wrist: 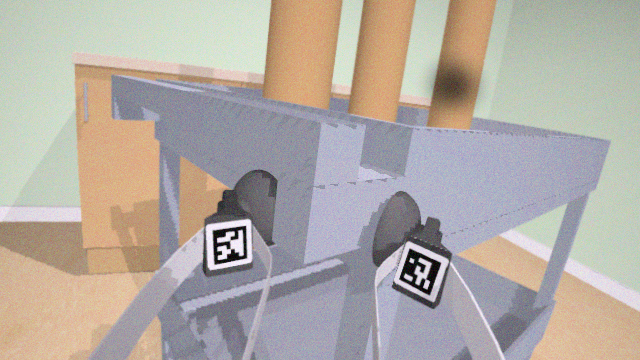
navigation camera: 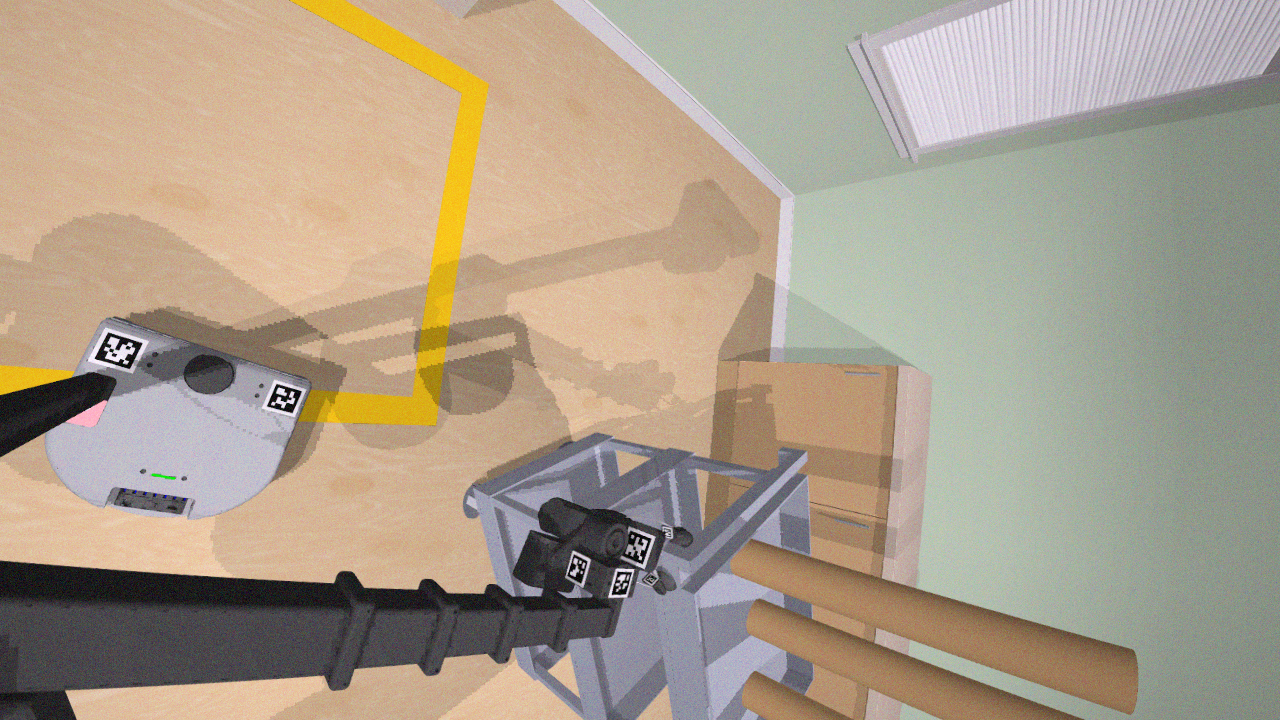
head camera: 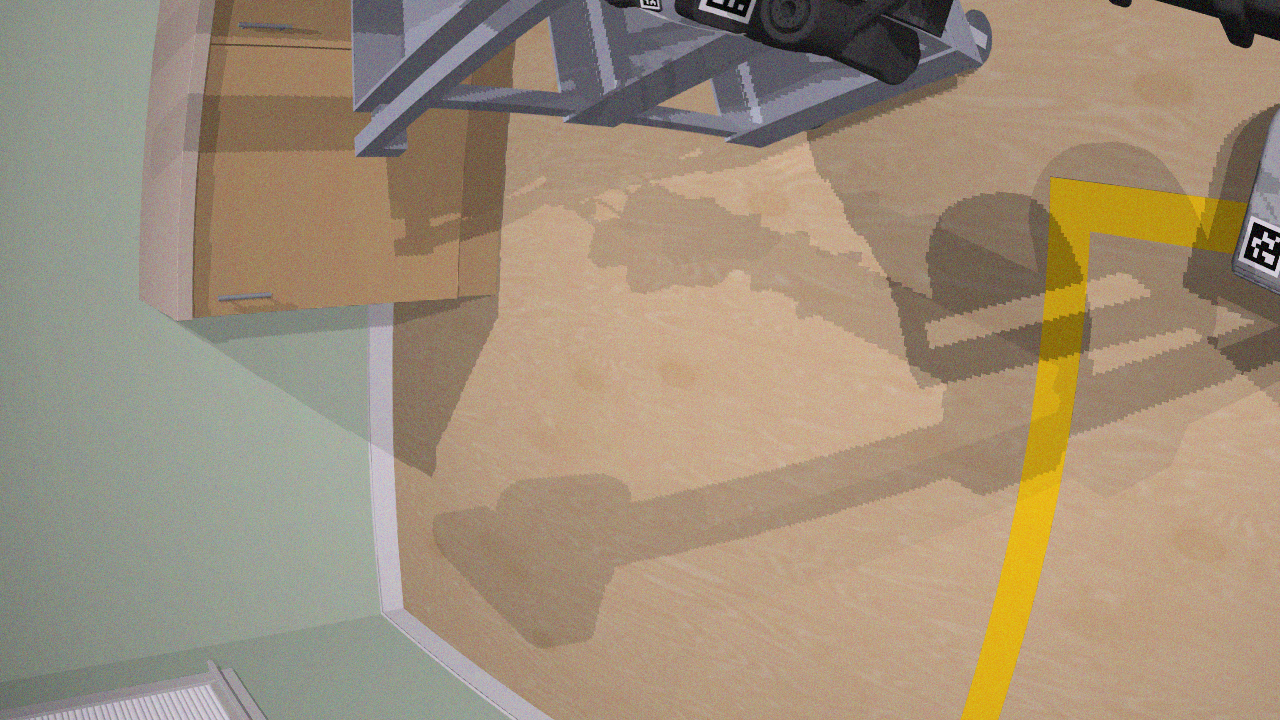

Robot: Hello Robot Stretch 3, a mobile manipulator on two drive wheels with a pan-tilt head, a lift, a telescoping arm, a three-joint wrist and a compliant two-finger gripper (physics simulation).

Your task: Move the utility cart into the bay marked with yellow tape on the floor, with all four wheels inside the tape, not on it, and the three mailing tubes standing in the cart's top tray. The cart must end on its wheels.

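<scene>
The grey utility cart (head camera: 657, 85) (navigation camera: 684, 626) (wrist: 475, 170) stands upright outside the yellow tape bay (head camera: 1029, 537) (navigation camera: 452, 188), beside the tape's corner. One of its wheels shows in the navigation view (navigation camera: 471, 501); the others are hidden or out of view. Three brown mailing tubes (navigation camera: 948, 617) (wrist: 302, 55) stand in its top tray; their bases are partly hidden by the tray's rim. My gripper (navigation camera: 673, 558) (wrist: 322, 208) is shut on the cart's corner post just below the rim, one finger on each side. The head view cuts off the cart's upper part.
My grey base (head camera: 1266, 197) (navigation camera: 179, 438) stands over one tape edge. My black arm (navigation camera: 268, 635) reaches from it to the cart. A wooden cabinet (head camera: 331, 205) (navigation camera: 814, 420) (wrist: 117, 165) stands behind the cart, against the green wall (head camera: 89, 402) (navigation camera: 1074, 268).
</scene>
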